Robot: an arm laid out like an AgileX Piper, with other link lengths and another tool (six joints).
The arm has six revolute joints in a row. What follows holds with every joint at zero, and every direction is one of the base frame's. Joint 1 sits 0.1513 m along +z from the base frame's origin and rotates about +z. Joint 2 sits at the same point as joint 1 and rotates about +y. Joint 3 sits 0.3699 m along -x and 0.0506 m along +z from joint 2 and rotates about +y. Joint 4 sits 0.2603 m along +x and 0.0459 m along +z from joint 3 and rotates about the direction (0.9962, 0, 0.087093). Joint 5 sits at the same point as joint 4 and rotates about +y. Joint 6 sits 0.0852 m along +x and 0.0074 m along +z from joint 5 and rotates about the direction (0.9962, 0, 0.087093). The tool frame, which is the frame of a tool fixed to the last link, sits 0.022 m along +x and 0.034 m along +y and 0.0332 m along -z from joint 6; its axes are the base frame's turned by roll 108.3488, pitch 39.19 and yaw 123.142 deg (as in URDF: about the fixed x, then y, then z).
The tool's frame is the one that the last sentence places.
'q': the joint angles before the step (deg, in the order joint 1, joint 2, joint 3, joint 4, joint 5, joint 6). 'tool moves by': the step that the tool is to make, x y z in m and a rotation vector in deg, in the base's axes. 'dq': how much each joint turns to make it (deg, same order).
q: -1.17, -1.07, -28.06, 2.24, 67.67, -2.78
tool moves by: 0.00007, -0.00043, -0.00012, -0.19, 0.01, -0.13
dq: 0.00, 0.00, 0.00, -0.23, 0.00, 0.00
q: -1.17, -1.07, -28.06, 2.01, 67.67, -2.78
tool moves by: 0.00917, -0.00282, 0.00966, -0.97, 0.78, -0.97
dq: 0.00, 3.10, -0.67, -1.46, -1.68, 0.26
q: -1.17, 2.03, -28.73, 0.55, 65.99, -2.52
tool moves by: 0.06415, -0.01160, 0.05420, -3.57, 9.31, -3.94
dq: 0.00, 20.29, -5.81, -6.18, -5.14, 2.52
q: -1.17, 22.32, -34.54, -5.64, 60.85, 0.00
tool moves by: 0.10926, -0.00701, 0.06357, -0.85, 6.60, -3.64
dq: -0.01, 24.29, -13.64, -4.03, -3.59, 4.50
